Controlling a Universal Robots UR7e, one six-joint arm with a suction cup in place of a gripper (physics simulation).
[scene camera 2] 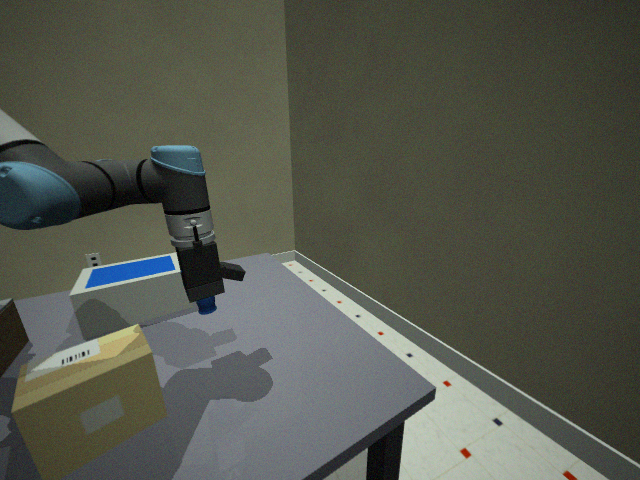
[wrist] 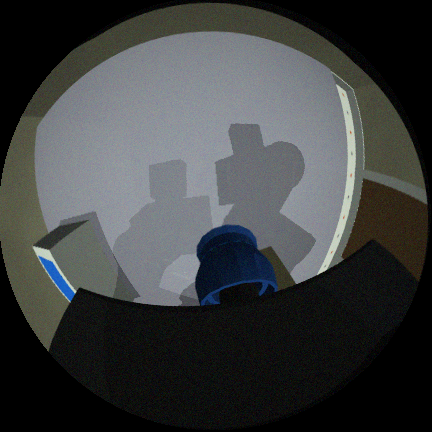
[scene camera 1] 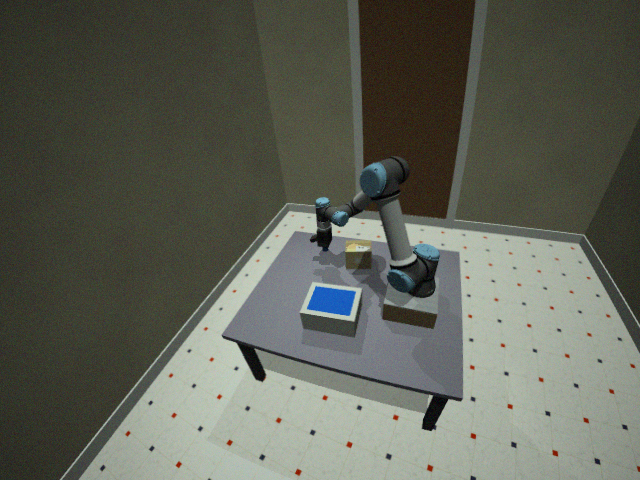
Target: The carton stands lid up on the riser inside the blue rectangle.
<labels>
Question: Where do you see a riser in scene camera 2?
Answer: At 105, 298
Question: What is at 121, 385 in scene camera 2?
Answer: A tan carton.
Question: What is my suction cup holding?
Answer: Nothing.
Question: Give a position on my suction cup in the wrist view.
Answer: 228, 255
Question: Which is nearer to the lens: the tan carton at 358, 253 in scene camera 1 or the riser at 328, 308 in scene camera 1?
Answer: The riser.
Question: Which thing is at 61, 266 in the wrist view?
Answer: A riser.
</labels>
